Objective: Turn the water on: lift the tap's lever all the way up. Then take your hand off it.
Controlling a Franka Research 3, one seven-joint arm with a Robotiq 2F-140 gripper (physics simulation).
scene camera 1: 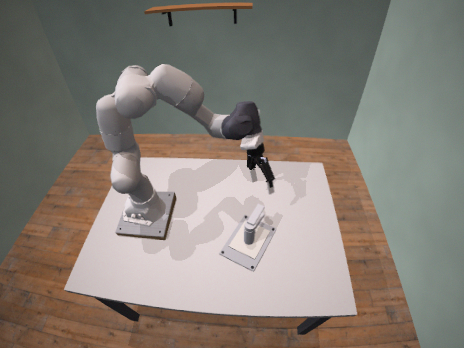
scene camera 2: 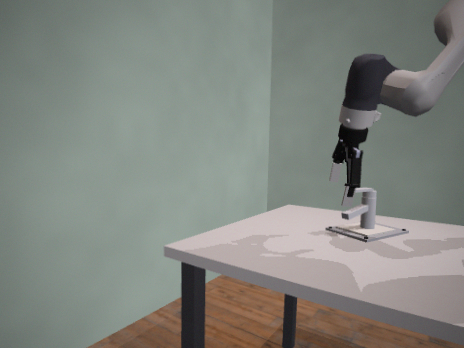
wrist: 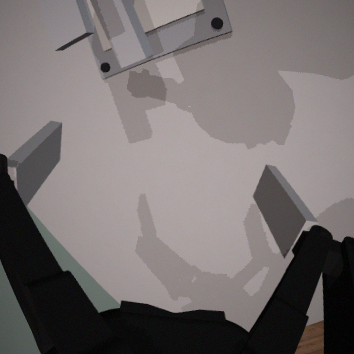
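Observation:
The tap's grey upright body (scene camera 1: 249, 236) (scene camera 2: 368, 212) stands on a plate (scene camera 1: 239, 257) (scene camera 2: 387, 235) (wrist: 200, 31). Its flat lever (scene camera 1: 256, 215) (scene camera 2: 363, 190) sits on top and looks about level in scene camera 2. The spout (scene camera 2: 354, 213) sticks out below it on the same side. In the wrist view the tap is cut off by the top edge. My gripper (scene camera 1: 262, 182) (scene camera 2: 340, 184) (wrist: 163, 161) is wide open, with nothing between its fingers. It points down beyond the lever's free end, mostly higher than the lever, and appears apart from it.
The tap's plate lies on a pale table (scene camera 1: 200, 285) (scene camera 2: 225, 250). The arm's base plate (scene camera 1: 170, 220) is at the left of the table in scene camera 1. A wooden shelf (scene camera 1: 200, 7) hangs on the back wall, far from the gripper.

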